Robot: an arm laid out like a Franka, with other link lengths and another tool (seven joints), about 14 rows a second.
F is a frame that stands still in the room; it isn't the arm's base.
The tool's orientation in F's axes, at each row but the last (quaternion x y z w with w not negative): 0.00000, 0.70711, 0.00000, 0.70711; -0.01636, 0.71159, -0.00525, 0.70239; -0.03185, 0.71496, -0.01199, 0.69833; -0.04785, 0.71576, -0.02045, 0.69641; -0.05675, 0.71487, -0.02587, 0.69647; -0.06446, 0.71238, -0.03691, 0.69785; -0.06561, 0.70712, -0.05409, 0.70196
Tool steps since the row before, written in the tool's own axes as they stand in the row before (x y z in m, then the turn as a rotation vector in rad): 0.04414, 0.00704, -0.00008, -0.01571, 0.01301, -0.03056; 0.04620, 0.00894, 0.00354, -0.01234, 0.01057, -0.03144; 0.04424, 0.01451, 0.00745, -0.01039, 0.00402, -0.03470; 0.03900, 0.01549, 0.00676, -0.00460, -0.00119, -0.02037; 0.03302, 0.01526, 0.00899, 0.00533, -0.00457, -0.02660; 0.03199, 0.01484, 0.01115, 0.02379, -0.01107, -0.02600; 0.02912, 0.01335, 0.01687, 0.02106, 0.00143, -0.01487
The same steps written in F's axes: -0.00008, 0.00704, -0.04414, -0.03056, 0.01301, 0.01571; 0.00281, 0.00757, -0.04649, -0.03144, 0.01045, 0.01243; 0.00603, 0.01192, -0.04522, -0.03456, 0.00371, 0.01097; 0.00514, 0.01188, -0.04049, -0.02018, -0.00150, 0.00529; 0.00752, 0.01165, -0.03481, -0.02648, -0.00628, -0.00400; 0.00997, 0.01051, -0.03403, -0.02595, -0.01533, -0.02136; 0.01647, 0.00851, -0.03110, -0.01502, -0.00238, -0.02087
